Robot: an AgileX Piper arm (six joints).
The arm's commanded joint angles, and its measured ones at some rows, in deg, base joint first. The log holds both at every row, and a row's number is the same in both.
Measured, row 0:
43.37, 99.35, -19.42, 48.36, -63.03, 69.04
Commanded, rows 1 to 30:
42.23, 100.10, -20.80, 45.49, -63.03, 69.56
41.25, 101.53, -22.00, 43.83, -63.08, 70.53
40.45, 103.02, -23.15, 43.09, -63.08, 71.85
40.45, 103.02, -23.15, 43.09, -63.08, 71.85
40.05, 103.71, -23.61, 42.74, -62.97, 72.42
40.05, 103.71, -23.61, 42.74, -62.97, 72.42
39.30, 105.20, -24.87, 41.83, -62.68, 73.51
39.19, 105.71, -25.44, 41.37, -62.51, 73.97
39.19, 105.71, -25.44, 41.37, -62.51, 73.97
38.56, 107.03, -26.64, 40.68, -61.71, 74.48
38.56, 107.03, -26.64, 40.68, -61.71, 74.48
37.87, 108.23, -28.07, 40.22, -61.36, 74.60
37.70, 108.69, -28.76, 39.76, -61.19, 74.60
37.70, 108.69, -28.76, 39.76, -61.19, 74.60
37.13, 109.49, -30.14, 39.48, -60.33, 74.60
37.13, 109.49, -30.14, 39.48, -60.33, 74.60
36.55, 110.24, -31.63, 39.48, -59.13, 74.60
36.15, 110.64, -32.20, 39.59, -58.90, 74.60
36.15, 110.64, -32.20, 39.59, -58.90, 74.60
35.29, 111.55, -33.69, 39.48, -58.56, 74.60
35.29, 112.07, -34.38, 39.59, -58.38, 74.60
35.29, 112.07, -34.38, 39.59, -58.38, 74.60
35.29, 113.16, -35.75, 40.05, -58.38, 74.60
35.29, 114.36, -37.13, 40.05, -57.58, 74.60
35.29, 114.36, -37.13, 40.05, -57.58, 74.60
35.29, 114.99, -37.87, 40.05, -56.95, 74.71
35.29, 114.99, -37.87, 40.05, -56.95, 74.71
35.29, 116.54, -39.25, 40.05, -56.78, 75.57
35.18, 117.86, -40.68, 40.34, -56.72, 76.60
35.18, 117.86, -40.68, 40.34, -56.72, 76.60
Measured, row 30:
35.52, 116.37, -38.79, 40.34, -56.95, 75.40
